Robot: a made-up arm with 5 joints.
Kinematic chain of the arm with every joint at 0, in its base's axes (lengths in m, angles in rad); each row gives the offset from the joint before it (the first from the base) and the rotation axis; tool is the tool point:
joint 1: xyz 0 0 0.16 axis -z
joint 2: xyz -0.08 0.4 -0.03 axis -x
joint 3: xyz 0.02 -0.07 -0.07 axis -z
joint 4: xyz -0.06 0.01 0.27 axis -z
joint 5: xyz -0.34 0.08 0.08 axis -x
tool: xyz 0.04 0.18 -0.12
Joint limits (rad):
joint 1: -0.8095..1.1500
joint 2: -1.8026..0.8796
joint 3: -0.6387..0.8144
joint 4: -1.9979..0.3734
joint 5: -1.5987..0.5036
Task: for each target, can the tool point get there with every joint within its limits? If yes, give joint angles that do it. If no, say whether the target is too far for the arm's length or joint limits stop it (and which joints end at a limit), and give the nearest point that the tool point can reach.
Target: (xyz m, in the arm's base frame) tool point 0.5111 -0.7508 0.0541
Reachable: no: joint limits stop it (at a limit: joint 1, joint 3, joint 5) | nearest point 0.0770 -0.2779 0.0918 | short by 0.643 m
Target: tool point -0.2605 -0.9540 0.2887
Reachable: no: joint limits stop it (at a limit: joint 1) | nearest point -0.2417 -0.3989 0.2213 | short by 0.560 m
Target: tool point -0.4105 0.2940 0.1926
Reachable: yes | joints 0.2633 -0.3016 0.0514 -1.0804 0.2039
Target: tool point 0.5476 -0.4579 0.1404
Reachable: no: joint limits stop it (at a limit: joint 1, joint 3, joint 5) | nearest point 0.1543 -0.1902 0.1360 | short by 0.476 m
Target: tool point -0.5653 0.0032 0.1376
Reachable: yes | joints -0.4502 -1.1200 -0.0954 -0.5707 0.1200
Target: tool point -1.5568 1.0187 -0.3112
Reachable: no: too far | nearest point -0.8014 0.5317 0.1047 | short by 0.990 m
